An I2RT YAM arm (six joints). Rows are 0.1 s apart.
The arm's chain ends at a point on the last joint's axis. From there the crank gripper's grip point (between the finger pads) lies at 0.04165 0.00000 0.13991 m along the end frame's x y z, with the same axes.
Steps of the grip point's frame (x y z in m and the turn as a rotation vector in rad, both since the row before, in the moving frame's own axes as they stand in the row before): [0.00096 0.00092 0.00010 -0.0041 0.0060 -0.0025]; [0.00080 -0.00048 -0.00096 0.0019 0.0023 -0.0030]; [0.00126 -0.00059 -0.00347 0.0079 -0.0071 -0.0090]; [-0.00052 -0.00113 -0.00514 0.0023 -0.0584 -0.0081]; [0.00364 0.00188 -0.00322 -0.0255 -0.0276 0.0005]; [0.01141 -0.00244 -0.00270 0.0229 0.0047 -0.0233]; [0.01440 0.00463 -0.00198 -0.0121 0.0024 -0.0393]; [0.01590 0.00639 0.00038 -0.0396 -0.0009 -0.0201]
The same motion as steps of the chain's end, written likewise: [0.00012 0.00045 0.00035 -0.0041 0.0060 -0.0025]; [0.00048 -0.00009 -0.00086 0.0019 0.0023 -0.0030]; [0.00226 0.00089 -0.00376 0.0079 -0.0071 -0.0090]; [0.00772 -0.00050 -0.00733 0.0023 -0.0584 -0.0081]; [0.00752 -0.00172 -0.00427 -0.0255 -0.0276 0.0005]; [0.01080 0.00174 -0.00245 0.0229 0.0047 -0.0233]; [0.01406 0.00458 -0.00188 -0.0121 0.0024 -0.0393]; [0.01598 0.00169 0.00044 -0.0396 -0.0009 -0.0201]
